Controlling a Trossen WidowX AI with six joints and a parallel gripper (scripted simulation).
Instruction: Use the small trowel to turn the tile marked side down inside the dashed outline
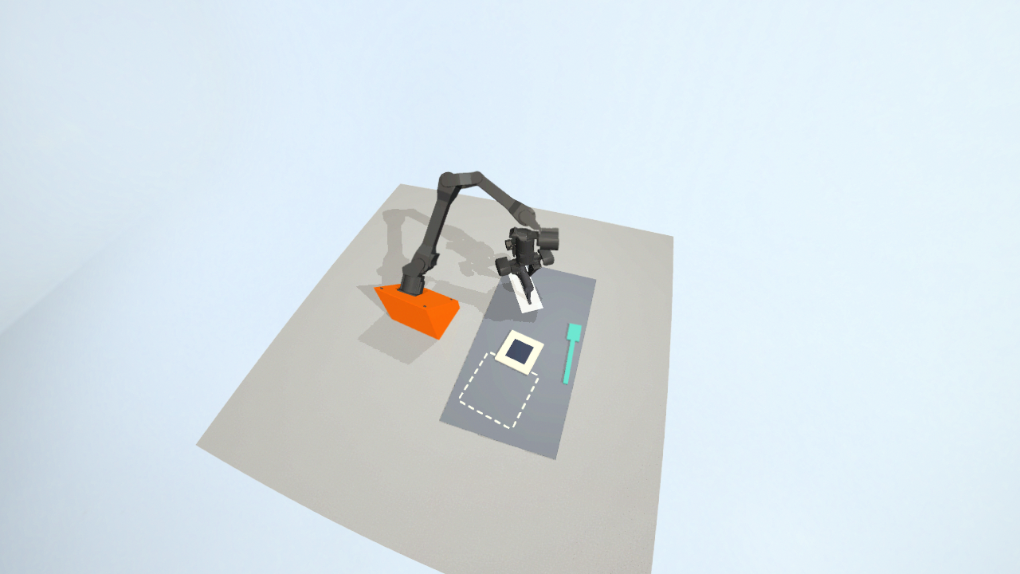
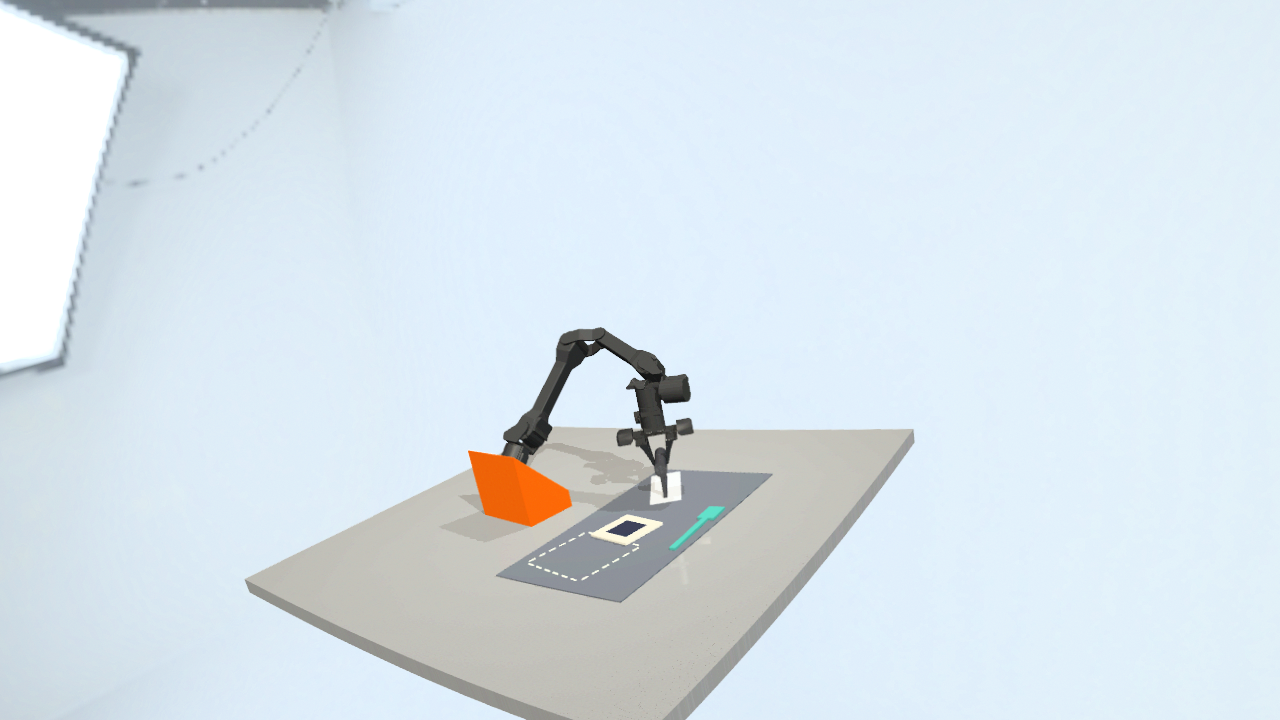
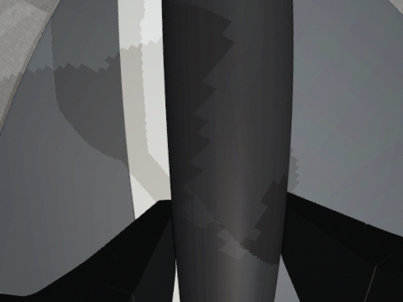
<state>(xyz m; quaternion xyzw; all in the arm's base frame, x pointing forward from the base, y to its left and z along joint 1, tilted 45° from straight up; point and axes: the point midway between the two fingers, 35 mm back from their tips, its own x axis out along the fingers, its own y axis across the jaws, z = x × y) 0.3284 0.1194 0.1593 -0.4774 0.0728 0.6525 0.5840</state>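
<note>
The white-bladed tool lies 30 mm below my gripper tip, 20 mm to the left of it and 10 mm behind it. The rest, counted from my gripper tip: tile (250 mm to the right, 60 mm below, 50 mm ahead); grey mat (200 mm to the right, 80 mm below, 70 mm ahead); teal trowel (210 mm ahead, 180 mm to the right, 60 mm below).
</note>
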